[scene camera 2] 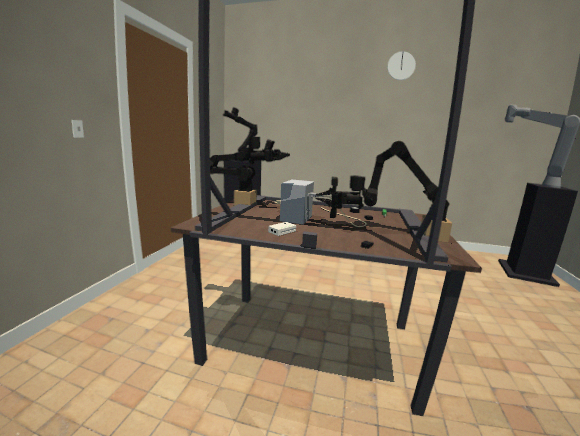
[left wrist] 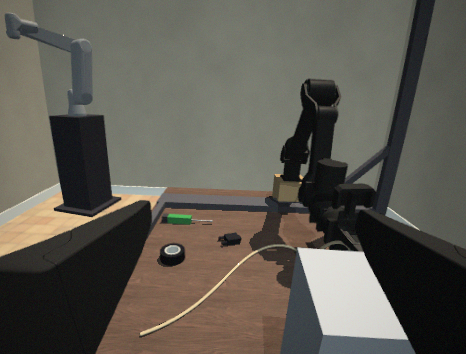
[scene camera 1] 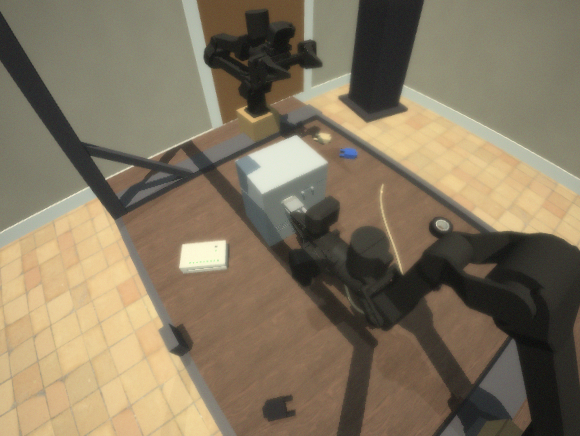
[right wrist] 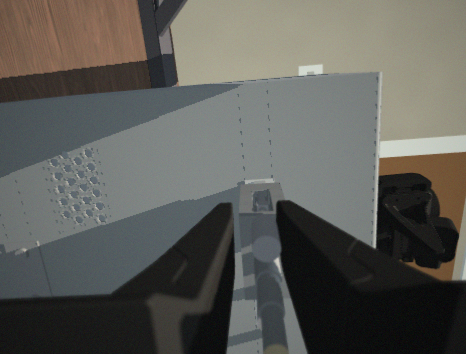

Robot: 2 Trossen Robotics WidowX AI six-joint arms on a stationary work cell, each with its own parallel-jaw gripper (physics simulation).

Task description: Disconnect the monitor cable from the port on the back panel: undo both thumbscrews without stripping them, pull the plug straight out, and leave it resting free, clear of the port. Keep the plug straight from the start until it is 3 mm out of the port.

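Places are measured from the left arm's base along level axes (x down, y right, z back), in metres.
Where they show: left gripper, fingertip midpoint: (scene camera 2: 287, 154) (left wrist: 255, 215) (scene camera 1: 306, 69); right gripper, fingertip midpoint: (scene camera 2: 315, 196) (scene camera 1: 291, 215) (right wrist: 254, 215); left arm's base at its link origin: (scene camera 2: 245, 190) (scene camera 1: 257, 110); right arm's base at its link origin: (left wrist: 290, 178).
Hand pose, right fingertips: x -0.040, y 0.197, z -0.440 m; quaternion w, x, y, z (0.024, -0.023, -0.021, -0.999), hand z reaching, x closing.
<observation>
Each offset is from my right fingertips to the top centre of the thing. "*": to the spot under its first point.
The pale plug @(dx -0.011, dy -0.016, dz -0.001 m) (scene camera 1: 293, 202) (right wrist: 261, 197) sits upright against the back panel @(* dx -0.029, dy +0.018, dz +0.041 m) (right wrist: 320, 125) of the grey computer case @(dx -0.053, dy -0.047, dz +0.094 m) (scene camera 1: 282, 162) (scene camera 2: 297, 200) (left wrist: 350, 290). Its strain relief or a round knob shows between the right fingers; which is unclear. The two thumbscrews are not clearly told apart. My right gripper (scene camera 1: 295, 214) (right wrist: 254, 215) is partly open, its fingertips narrowly either side of the plug, with a thin gap on the picture's left. The pale cable @(* dx +0.126, dy -0.239, dz -0.079 m) (scene camera 1: 386, 220) (left wrist: 220, 285) curves over the table. My left gripper (scene camera 1: 304, 71) (scene camera 2: 288, 155) (left wrist: 255, 215) is open, high beyond the case.
A white router box @(dx +0.102, dy +0.178, dz +0.106 m) (scene camera 1: 204, 256) (scene camera 2: 282, 228) lies beside the case. A tape roll @(dx +0.110, dy -0.331, dz -0.187 m) (scene camera 1: 441, 226) (left wrist: 172, 254), a green screwdriver @(dx +0.112, dy -0.326, dz -0.356 m) (left wrist: 180, 219), a black connector @(dx +0.116, dy -0.201, dz -0.265 m) (left wrist: 231, 239), a blue part @(dx +0.116, dy -0.351, dz +0.170 m) (scene camera 1: 348, 153) and a black bracket @(dx +0.116, dy +0.224, dz -0.250 m) (scene camera 1: 278, 407) lie on the table.
</observation>
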